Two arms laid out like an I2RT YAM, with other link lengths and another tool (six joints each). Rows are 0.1 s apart.
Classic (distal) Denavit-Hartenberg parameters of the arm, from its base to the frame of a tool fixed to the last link. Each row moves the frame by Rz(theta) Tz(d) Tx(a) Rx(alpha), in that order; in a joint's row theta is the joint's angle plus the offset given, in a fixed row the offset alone. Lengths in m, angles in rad.
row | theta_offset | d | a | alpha
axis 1 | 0 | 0.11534 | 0.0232 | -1.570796
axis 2 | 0 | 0 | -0.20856 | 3.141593
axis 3 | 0.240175 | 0 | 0.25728 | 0
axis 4 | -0.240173 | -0.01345 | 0.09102 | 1.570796
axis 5 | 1.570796 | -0.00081 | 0 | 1.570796
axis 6 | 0.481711 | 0.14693 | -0.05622 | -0.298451
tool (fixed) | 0 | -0.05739 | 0 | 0
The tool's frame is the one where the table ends.
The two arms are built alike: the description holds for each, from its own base.
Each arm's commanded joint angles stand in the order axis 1, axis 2, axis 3, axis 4, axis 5, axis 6.
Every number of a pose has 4 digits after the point. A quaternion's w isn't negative.
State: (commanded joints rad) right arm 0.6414 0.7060 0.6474 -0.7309 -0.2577 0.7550; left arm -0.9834 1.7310 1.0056 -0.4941 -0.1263 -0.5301
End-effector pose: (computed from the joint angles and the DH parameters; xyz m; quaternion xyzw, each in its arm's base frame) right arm 0.2057 0.2027 0.2116 -0.5205 0.7523 0.2903 0.2807; left arm 0.2665 -0.2531 0.0419 -0.3299 0.9422 -0.0116 0.0579
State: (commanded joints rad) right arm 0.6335 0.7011 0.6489 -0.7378 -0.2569 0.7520; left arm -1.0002 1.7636 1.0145 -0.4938 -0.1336 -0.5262
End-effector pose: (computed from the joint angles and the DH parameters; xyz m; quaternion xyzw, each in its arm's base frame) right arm 0.2064 0.2005 0.2124 -0.5186 0.7540 0.2882 0.2818; left arm 0.2627 -0.2573 0.0342 -0.3207 0.9453 0.0004 0.0589
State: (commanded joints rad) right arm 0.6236 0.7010 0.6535 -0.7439 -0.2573 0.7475; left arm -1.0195 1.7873 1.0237 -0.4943 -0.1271 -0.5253
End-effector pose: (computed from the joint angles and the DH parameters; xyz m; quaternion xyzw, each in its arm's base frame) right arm 0.2079 0.1985 0.2133 -0.5167 0.7559 0.2860 0.2827; left arm 0.2576 -0.2633 0.0285 -0.3099 0.9492 0.0064 0.0543
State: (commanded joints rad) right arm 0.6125 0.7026 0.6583 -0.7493 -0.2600 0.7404; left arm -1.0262 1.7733 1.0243 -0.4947 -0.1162 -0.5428
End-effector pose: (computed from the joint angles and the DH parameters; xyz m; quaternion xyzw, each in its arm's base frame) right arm 0.2095 0.1965 0.2141 -0.5156 0.7572 0.2841 0.2831; left arm 0.2556 -0.2658 0.0323 -0.3135 0.9484 -0.0031 0.0485
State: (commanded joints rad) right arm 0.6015 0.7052 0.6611 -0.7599 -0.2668 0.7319; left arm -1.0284 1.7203 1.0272 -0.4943 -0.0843 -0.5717
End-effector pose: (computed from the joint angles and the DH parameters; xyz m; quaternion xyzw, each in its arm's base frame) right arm 0.2104 0.1946 0.2131 -0.5153 0.7589 0.2836 0.2794; left arm 0.2550 -0.2711 0.0487 -0.3215 0.9456 -0.0361 0.0356
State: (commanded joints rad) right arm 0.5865 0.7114 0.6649 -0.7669 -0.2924 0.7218; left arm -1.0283 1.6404 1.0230 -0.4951 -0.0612 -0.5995
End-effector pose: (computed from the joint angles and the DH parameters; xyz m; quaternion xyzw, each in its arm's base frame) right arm 0.2113 0.1935 0.2125 -0.5164 0.7572 0.2904 0.2750; left arm 0.2548 -0.2739 0.0726 -0.3300 0.9404 -0.0767 0.0282
